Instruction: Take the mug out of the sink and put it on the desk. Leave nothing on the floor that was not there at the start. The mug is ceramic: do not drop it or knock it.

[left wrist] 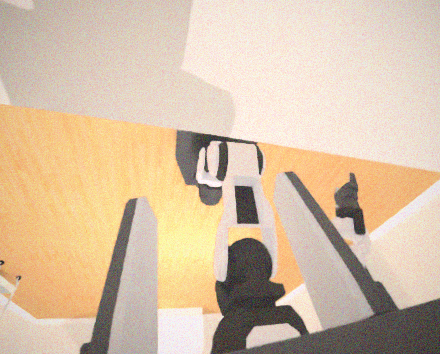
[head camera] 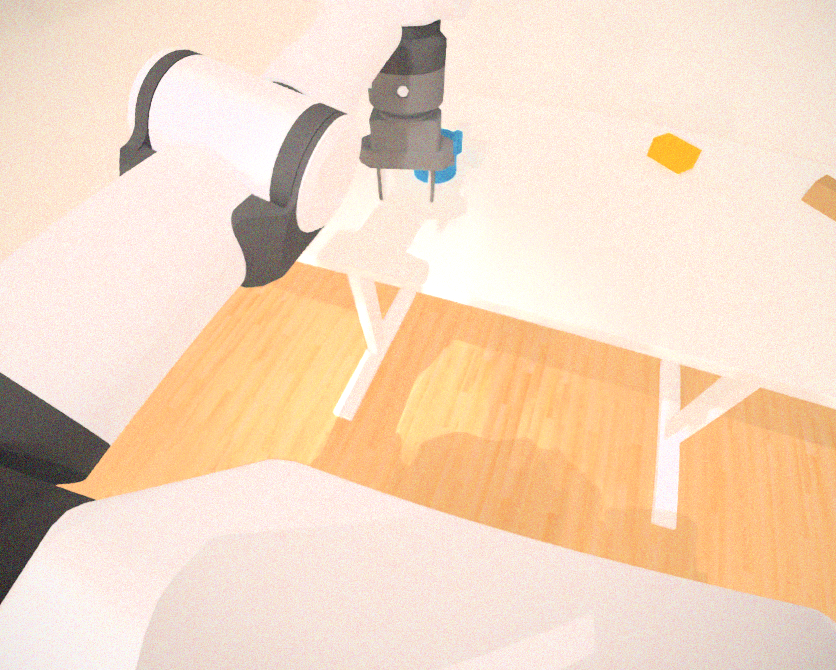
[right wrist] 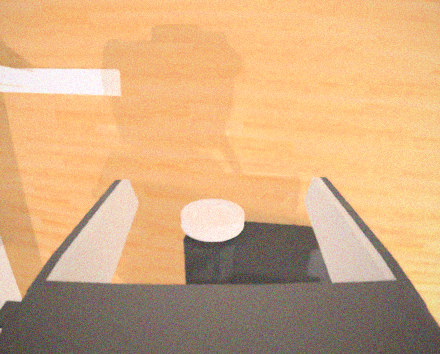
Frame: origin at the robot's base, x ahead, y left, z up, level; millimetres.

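Seen in the pictures: left gripper, fingertip midpoint: (left wrist: 214, 197) (head camera: 406, 198); right gripper, fingertip midpoint: (left wrist: 344, 181) (right wrist: 220, 190).
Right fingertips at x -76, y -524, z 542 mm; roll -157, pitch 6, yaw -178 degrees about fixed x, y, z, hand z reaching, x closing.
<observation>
Offsets run from my right fingertips to a thing's top centre. "spot": to the spot under its first point. Level surfaces: height alone.
The blue mug @(759 mm ahead, 757 mm left, 488 mm up) (head camera: 447, 169) shows in the head view on the white table top @(408 mm up) (head camera: 593, 244), behind my left gripper, which hides much of it. The mug's handle points up and to the right in the picture. It does not show in either wrist view. My left gripper (head camera: 406, 200) (left wrist: 214, 197) is partly open over the table top near its front edge, with no object between its fingers. One finger overlaps the mug in the picture; whether they touch is unclear. My right gripper (right wrist: 220, 190) is open and empty over the wooden floor. No sink can be made out.
A yellow block @(965 mm ahead, 255 mm left, 453 mm up) (head camera: 674, 153) lies on the table top at the right, and a brown object @(spot: 898 mm ahead, 67 mm right, 434 mm up) (head camera: 822, 198) is cut off at the picture's right edge. White table legs (head camera: 667, 446) (right wrist: 60, 81) stand on the wooden floor. A white disc (right wrist: 212, 219) shows over the dark base.
</observation>
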